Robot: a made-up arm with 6 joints.
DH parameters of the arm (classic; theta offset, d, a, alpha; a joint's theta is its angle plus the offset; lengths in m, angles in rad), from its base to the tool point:
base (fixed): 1.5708 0.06 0 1.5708
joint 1: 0 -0.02 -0.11 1.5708
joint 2: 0 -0.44 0.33 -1.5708
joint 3: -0.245 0 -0.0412 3.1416
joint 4: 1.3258 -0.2 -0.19 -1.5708
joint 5: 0 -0.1 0.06 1.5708
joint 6: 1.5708 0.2 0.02 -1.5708
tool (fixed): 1.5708 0.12 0 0
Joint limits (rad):
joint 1: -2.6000..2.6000
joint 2: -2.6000..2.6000
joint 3: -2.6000..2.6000
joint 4: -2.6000..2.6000
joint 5: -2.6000..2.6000
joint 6: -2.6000..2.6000
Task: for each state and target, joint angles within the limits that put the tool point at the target. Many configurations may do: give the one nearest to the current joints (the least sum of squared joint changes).
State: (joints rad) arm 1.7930 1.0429 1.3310 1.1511 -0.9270 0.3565
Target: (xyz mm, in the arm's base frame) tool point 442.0 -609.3 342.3
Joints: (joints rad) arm 1.5332 0.8182 0.9769 1.5389 -0.4632 0.4592
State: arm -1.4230 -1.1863 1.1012 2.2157 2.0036 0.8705
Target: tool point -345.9 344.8 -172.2
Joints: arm -1.3370 -1.2303 1.2799 2.0434 2.1337 0.9276
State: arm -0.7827 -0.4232 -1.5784 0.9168 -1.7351 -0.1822
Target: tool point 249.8 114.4 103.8
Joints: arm -0.6884 0.0860 -2.0017 1.3526 -1.5403 0.0155
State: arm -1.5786 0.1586 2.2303 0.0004 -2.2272 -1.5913
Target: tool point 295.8 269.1 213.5
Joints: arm -1.5960 0.1615 2.0633 0.1723 -2.5022 -1.4735
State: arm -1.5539 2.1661 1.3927 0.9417 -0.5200 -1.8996
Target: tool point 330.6 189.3 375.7
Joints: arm -0.8709 1.3777 1.1431 1.4749 0.3722 -2.6000
